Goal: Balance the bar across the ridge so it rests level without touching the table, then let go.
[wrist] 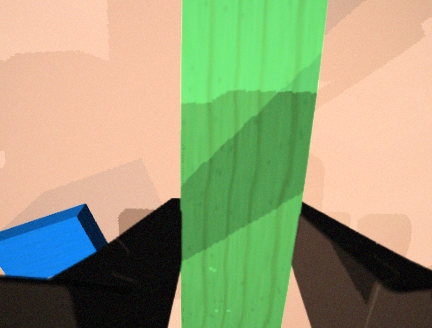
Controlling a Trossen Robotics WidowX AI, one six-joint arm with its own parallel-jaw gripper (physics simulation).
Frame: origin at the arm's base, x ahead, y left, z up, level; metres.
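Seen in the pictures: gripper, fingertip midpoint: [235, 213].
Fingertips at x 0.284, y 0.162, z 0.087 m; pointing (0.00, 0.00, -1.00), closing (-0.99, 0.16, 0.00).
Offsets run from my fingertips to a thing's top centre. Level surfaces: height alone.
The green bar @[0.007 m back, 0.044 m right, 0.014 m up] [250, 55] has a wood-like grain. It runs up the middle of the wrist view and leaves it at the top and the bottom, so both of its ends are hidden. My gripper [235, 213] is shut on the bar, with one black finger against each long side. Dark shadows cross the bar's upper face. The height of the bar above the table @[0.087 m down] [375, 140] is hard to tell. The ridge does not plainly show in this view.
A blue block @[0.116 m ahead, 0.056 m left, 0.071 m down] [52, 247] lies at the lower left, partly behind the left finger and cut off by the view's edge. Broad soft shadows fall on the peach-coloured table to both sides of the bar.
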